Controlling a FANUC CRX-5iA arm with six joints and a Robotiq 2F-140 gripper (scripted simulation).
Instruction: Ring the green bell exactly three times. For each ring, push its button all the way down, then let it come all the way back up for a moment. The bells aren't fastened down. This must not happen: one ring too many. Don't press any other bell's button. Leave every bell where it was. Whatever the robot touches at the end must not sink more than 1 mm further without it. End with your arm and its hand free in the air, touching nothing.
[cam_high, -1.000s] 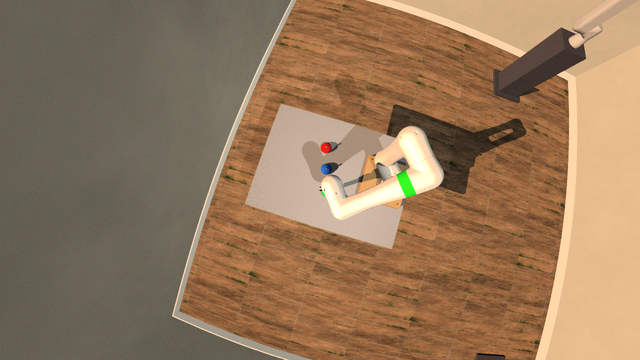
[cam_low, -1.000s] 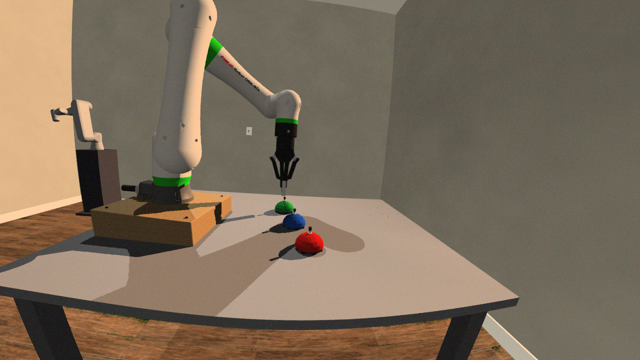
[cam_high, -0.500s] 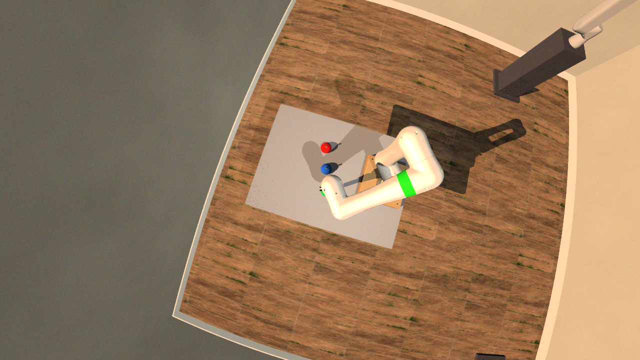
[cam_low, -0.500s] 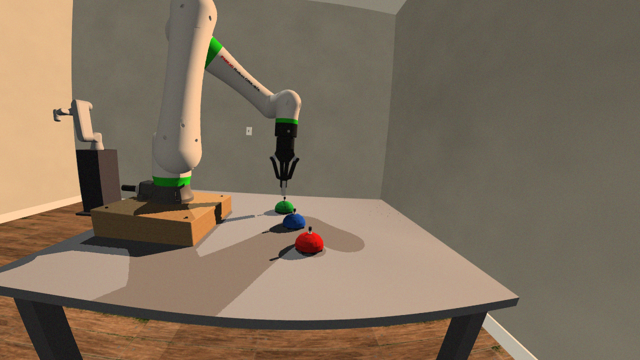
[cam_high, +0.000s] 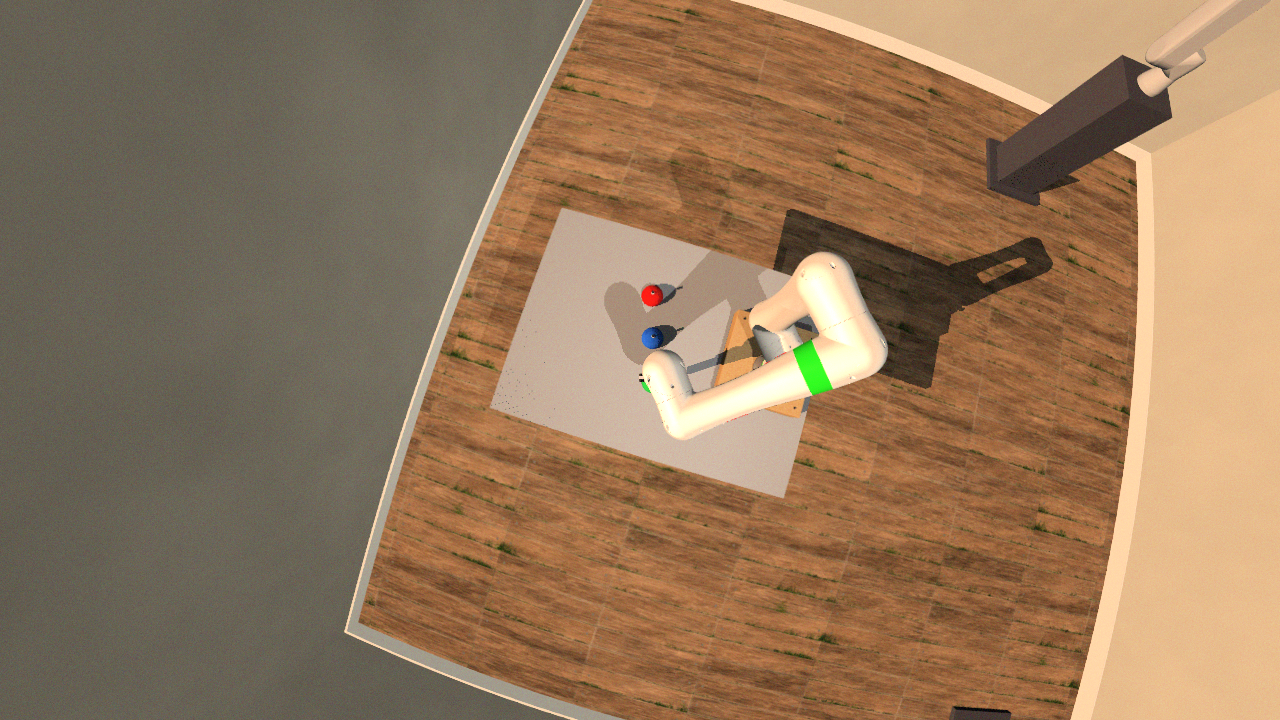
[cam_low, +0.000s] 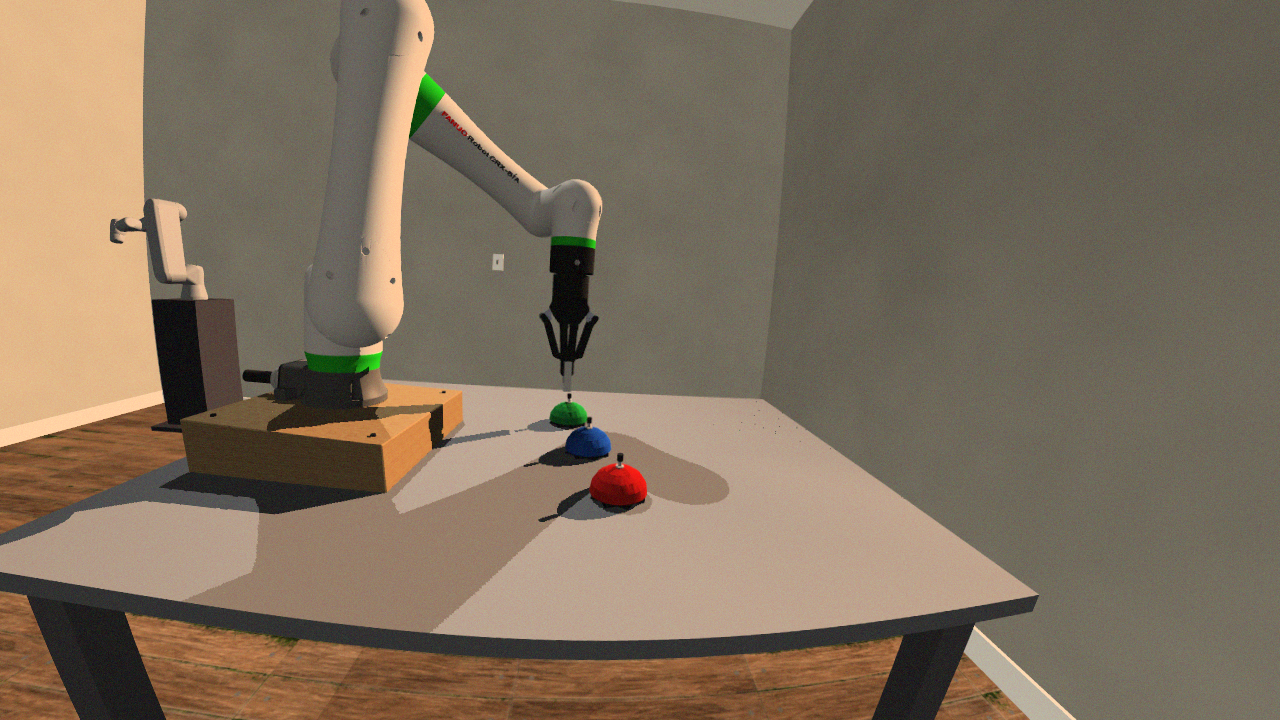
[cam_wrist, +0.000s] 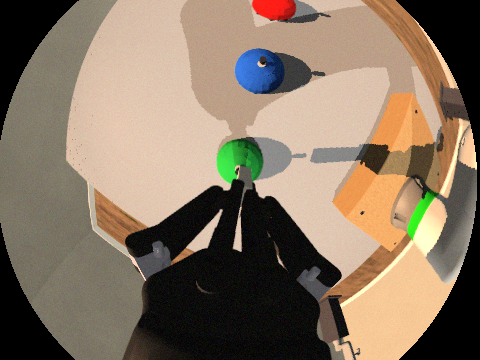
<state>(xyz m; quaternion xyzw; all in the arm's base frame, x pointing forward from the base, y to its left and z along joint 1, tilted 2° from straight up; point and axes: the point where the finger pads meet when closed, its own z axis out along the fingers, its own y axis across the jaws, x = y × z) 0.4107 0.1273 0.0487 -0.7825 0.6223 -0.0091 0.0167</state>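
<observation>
My hand is 1 cm short of the green bell and 7 cm above it. The rest, counted from my hand: blue bell 5 cm ahead, 16 cm to the right, 7 cm below; red bell 8 cm ahead, 32 cm to the right, 7 cm below.
</observation>
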